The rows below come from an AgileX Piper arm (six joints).
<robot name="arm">
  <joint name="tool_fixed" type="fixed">
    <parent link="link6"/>
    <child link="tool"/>
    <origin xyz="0 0 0" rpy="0 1.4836 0"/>
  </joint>
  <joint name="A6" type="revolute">
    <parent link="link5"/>
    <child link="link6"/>
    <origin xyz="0.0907 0 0.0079" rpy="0 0 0"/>
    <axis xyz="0.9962 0 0.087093"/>
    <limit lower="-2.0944" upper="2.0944"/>
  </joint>
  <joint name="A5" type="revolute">
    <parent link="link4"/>
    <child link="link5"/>
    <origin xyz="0 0 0" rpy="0 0 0"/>
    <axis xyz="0 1 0"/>
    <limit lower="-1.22" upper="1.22"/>
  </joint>
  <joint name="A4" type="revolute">
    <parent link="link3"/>
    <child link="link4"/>
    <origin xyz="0.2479 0 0.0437" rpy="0 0 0"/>
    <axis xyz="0.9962 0 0.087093"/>
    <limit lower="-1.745" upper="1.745"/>
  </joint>
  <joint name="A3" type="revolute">
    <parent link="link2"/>
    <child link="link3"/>
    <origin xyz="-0.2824 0 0.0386" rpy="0 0 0"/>
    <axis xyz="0 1 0"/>
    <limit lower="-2.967" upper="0"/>
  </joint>
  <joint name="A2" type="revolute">
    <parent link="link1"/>
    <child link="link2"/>
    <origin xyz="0 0 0" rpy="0 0 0"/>
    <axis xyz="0 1 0"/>
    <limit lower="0" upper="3.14"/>
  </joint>
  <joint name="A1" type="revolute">
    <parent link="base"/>
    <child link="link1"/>
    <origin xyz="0 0 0.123" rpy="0 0 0"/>
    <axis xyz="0 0 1"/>
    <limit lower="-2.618" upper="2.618"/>
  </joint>
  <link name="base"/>
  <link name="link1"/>
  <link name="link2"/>
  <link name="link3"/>
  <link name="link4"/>
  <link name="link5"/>
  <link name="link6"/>
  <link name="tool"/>
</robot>
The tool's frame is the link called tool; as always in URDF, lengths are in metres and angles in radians.
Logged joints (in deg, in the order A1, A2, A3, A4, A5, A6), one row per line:
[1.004 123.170 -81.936 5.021 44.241 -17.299]
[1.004 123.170 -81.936 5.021 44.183 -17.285]
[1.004 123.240 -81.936 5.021 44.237 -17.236]
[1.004 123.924 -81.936 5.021 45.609 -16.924]
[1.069 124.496 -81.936 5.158 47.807 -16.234]
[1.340 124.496 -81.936 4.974 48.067 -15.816]
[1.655 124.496 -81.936 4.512 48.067 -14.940]
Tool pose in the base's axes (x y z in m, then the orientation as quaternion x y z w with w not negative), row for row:
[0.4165 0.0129 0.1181 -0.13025 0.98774 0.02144 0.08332]
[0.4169 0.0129 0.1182 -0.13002 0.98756 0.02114 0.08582]
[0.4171 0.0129 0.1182 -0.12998 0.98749 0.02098 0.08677]
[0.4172 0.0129 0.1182 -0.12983 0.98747 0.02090 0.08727]
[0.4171 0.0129 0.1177 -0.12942 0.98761 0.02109 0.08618]
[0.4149 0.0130 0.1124 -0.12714 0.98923 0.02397 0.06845]
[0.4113 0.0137 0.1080 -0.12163 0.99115 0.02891 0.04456]
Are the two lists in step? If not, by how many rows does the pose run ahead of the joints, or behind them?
The pose runs 2 rows behind the joints: the pose in row i belongs to the joints in row i - 2.
